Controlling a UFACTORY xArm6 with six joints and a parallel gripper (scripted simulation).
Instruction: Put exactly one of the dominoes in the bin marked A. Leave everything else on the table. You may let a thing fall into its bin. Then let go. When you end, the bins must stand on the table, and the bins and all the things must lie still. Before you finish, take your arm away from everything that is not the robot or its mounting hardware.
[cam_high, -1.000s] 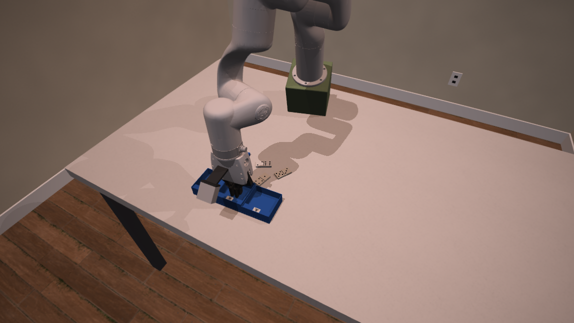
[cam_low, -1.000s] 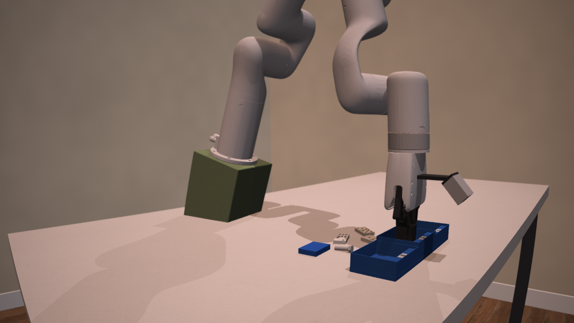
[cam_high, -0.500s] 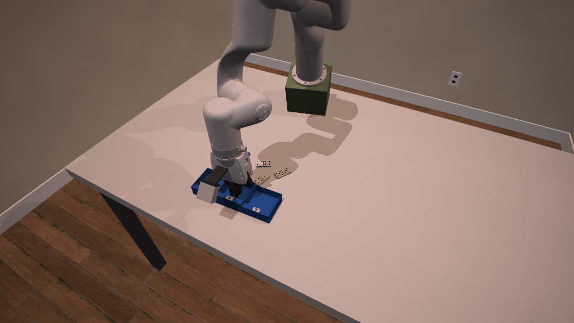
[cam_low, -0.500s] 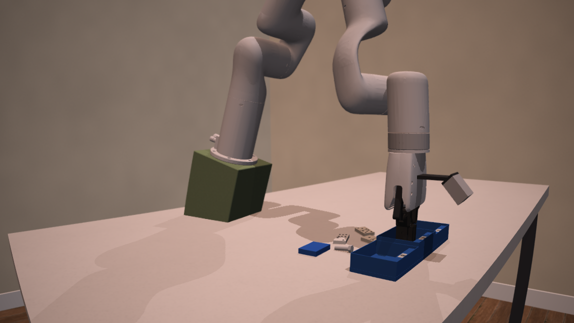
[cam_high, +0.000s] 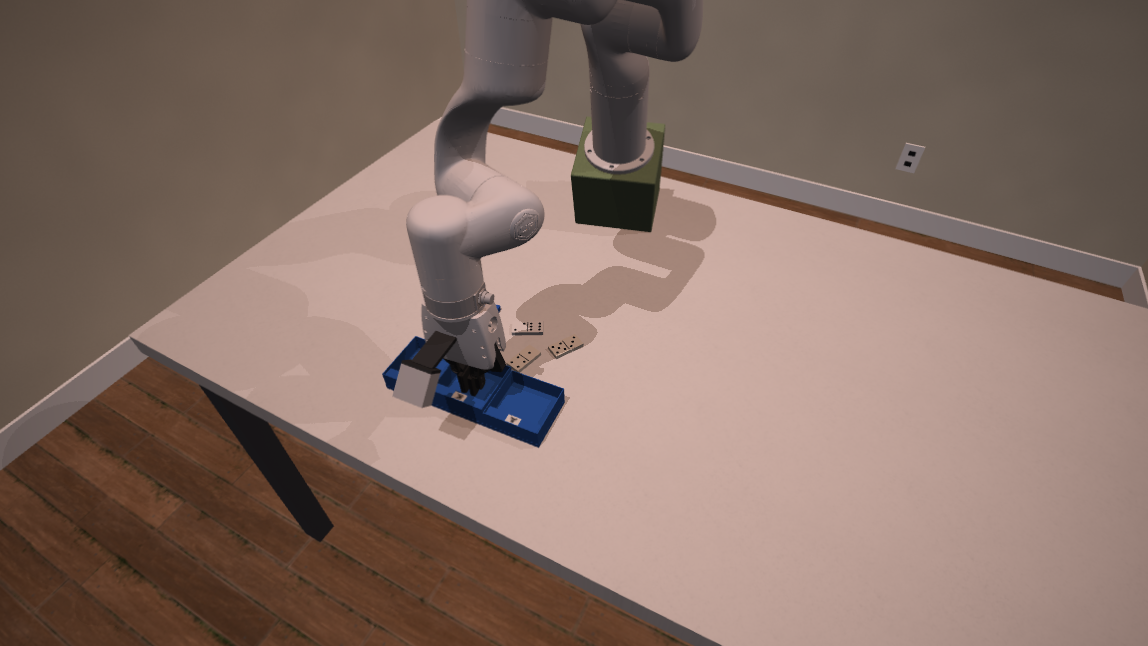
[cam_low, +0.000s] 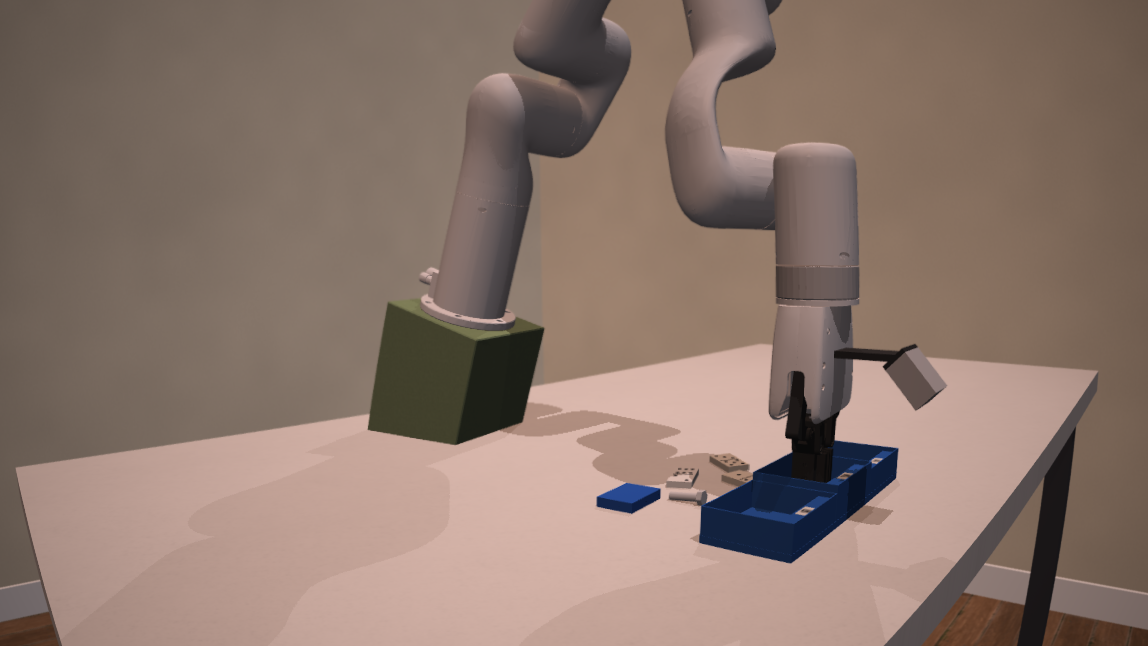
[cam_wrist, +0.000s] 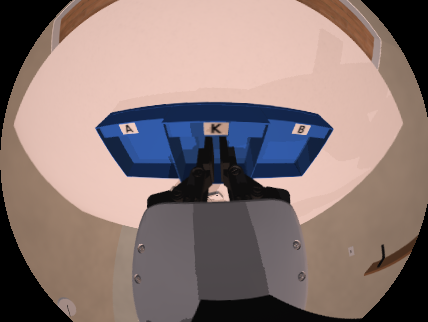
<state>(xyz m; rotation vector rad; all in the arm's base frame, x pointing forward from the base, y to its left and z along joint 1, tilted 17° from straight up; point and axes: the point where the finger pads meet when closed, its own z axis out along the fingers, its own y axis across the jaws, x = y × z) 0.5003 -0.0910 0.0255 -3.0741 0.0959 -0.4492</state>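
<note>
Right now the joined blue bins is 20 mm below my hand. Round my hand: white domino 80 mm behind, 50 mm to the left, 30 mm below; grey bolt 110 mm behind, 30 mm to the right, 30 mm below; flat blue block 160 mm behind, 60 mm to the right, 30 mm below.
</note>
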